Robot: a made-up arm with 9 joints. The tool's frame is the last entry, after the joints.
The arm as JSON. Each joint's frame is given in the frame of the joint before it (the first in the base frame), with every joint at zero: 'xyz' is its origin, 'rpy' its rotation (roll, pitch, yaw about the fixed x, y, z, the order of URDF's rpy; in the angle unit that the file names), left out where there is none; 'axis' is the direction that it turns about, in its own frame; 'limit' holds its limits. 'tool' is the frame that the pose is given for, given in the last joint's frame.
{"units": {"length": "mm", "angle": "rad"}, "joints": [
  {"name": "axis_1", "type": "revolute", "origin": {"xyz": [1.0, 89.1, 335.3]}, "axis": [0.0, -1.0, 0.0], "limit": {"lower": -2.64, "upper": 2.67}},
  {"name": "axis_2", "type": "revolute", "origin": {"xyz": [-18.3, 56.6, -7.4]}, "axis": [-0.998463, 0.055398, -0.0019], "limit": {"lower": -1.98, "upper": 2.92}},
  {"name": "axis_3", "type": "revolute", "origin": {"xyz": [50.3, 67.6, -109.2]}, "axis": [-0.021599, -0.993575, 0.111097], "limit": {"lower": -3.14, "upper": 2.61}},
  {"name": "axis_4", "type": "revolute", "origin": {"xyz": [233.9, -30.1, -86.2]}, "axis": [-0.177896, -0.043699, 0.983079], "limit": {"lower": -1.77, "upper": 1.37}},
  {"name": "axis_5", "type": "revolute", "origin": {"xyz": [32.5, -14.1, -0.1]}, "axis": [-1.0, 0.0, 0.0], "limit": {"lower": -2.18, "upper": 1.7}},
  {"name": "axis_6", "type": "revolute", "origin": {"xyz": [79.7, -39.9, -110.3]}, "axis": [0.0, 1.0, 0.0], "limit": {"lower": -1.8, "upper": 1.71}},
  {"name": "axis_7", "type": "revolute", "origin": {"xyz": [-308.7, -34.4, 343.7]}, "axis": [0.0, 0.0, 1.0], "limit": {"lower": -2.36, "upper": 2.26}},
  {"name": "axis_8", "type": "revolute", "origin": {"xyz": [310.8, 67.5, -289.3]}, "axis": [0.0, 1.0, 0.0], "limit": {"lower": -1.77, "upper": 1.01}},
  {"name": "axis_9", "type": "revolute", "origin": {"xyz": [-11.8, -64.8, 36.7]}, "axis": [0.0, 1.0, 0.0], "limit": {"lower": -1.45, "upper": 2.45}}
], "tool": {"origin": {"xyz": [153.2, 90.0, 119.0]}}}
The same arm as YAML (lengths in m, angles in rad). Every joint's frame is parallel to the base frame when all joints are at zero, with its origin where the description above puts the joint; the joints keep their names.
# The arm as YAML. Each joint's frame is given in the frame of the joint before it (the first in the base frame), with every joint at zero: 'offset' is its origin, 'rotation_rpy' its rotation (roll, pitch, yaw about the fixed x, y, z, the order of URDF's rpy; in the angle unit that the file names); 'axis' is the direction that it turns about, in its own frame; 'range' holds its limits. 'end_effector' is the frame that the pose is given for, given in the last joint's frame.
length_unit: m
angle_unit: rad
chain:
  - id: axis_1
    offset: [0.001, 0.0891, 0.3353]
    rotation_rpy: [0.0, 0.0, 0.0]
    axis: [0.0, -1.0, 0.0]
    range: [-2.64, 2.67]
  - id: axis_2
    offset: [-0.0183, 0.0566, -0.0074]
    rotation_rpy: [0.0, 0.0, 0.0]
    axis: [-0.998463, 0.055398, -0.0019]
    range: [-1.98, 2.92]
  - id: axis_3
    offset: [0.0503, 0.0676, -0.1092]
    rotation_rpy: [0.0, 0.0, 0.0]
    axis: [-0.021599, -0.993575, 0.111097]
    range: [-3.14, 2.61]
  - id: axis_4
    offset: [0.2339, -0.0301, -0.0862]
    rotation_rpy: [0.0, 0.0, 0.0]
    axis: [-0.177896, -0.043699, 0.983079]
    range: [-1.77, 1.37]
  - id: axis_5
    offset: [0.0325, -0.0141, -0.0001]
    rotation_rpy: [0.0, 0.0, 0.0]
    axis: [-1.0, 0.0, 0.0]
    range: [-2.18, 1.7]
  - id: axis_6
    offset: [0.0797, -0.0399, -0.1103]
    rotation_rpy: [0.0, 0.0, 0.0]
    axis: [0.0, 1.0, 0.0]
    range: [-1.8, 1.71]
  - id: axis_7
    offset: [-0.3087, -0.0344, 0.3437]
    rotation_rpy: [0.0, 0.0, 0.0]
    axis: [0.0, 0.0, 1.0]
    range: [-2.36, 2.26]
  - id: axis_8
    offset: [0.3108, 0.0675, -0.2893]
    rotation_rpy: [0.0, 0.0, 0.0]
    axis: [0.0, 1.0, 0.0]
    range: [-1.77, 1.01]
  - id: axis_9
    offset: [-0.0118, -0.0648, 0.0367]
    rotation_rpy: [0.0, 0.0, 0.0]
    axis: [0.0, 1.0, 0.0]
    range: [-1.45, 2.45]
end_effector:
  offset: [0.1532, 0.09, 0.119]
  rotation_rpy: [0.0, 0.0, 0.0]

